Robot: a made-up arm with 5 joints.
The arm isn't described. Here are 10 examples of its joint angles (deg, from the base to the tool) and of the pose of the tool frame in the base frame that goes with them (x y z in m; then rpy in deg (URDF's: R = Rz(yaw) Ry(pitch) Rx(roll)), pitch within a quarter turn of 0, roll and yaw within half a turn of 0).
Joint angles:
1: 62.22 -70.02 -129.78 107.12 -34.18
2: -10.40 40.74 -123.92 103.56 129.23
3: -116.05 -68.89 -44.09 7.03 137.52
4: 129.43 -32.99 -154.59 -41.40 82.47
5: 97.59 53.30 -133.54 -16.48 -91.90
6: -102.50 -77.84 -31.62 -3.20 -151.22
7: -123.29 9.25 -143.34 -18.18 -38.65
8: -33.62 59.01 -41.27 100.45 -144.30
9: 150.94 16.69 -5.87 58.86 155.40
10: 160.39 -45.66 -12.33 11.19 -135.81
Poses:
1: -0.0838 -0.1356 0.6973 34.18 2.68 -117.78
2: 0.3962 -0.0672 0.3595 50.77 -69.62 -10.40
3: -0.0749 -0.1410 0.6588 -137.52 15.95 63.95
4: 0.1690 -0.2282 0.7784 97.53 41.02 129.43
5: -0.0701 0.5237 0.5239 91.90 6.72 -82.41
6: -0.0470 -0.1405 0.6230 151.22 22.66 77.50
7: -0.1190 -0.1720 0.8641 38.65 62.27 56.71
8: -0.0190 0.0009 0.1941 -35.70 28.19 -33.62
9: 0.0202 -0.0110 0.1618 24.60 -20.32 150.94
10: -0.2409 0.0955 0.3447 135.81 -43.20 -19.61
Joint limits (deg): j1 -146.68..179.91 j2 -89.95..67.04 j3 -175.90..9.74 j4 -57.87..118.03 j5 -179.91..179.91
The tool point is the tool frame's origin. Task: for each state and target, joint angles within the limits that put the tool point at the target. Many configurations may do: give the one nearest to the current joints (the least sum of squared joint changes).
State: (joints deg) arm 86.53 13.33 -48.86 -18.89 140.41
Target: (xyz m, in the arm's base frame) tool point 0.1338 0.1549 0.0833
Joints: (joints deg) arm 46.80 51.61 -40.55 -6.89 142.43
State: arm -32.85 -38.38 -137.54 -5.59 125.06
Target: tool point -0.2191 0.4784 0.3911
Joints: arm -65.45 -76.13 -168.91 -28.75 124.67
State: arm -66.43 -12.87 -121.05 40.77 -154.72
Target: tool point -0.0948 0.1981 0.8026
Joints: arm -67.89 -64.82 -128.37 54.13 -152.59
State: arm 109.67 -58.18 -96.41 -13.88 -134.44
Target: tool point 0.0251 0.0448 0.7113
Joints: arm 61.90 -75.84 -49.43 -15.09 -132.55
